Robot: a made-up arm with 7 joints. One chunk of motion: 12 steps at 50 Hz.
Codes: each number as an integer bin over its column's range. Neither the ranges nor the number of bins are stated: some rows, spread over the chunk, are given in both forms.
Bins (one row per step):
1: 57 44 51 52 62 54
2: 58 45 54 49 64 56
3: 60 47 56 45 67 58
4: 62 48 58 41 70 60
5: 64 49 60 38 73 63
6: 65 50 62 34 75 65
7: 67 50 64 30 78 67
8: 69 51 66 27 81 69
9: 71 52 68 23 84 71
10: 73 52 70 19 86 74
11: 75 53 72 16 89 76
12: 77 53 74 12 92 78
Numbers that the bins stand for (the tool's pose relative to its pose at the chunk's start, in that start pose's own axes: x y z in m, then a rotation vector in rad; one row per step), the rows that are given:
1: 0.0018 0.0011 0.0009 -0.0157 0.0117 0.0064
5: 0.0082 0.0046 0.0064 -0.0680 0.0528 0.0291
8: 0.0127 0.0061 0.0100 -0.1091 0.0827 0.0442
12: 0.0200 0.0075 0.0148 -0.1652 0.1238 0.0670
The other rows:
2: 0.0027 0.0018 0.0027 -0.0269 0.0192 0.0114
3: 0.0045 0.0032 0.0039 -0.0418 0.0304 0.0165
4: 0.0064 0.0039 0.0052 -0.0568 0.0416 0.0215
6: 0.0091 0.0054 0.0076 -0.0829 0.0603 0.0341
7: 0.0109 0.0054 0.0088 -0.0979 0.0715 0.0392
9: 0.0145 0.0068 0.0112 -0.1240 0.0939 0.0493
10: 0.0164 0.0068 0.0124 -0.1390 0.1014 0.0569
11: 0.0182 0.0075 0.0136 -0.1502 0.1126 0.0619

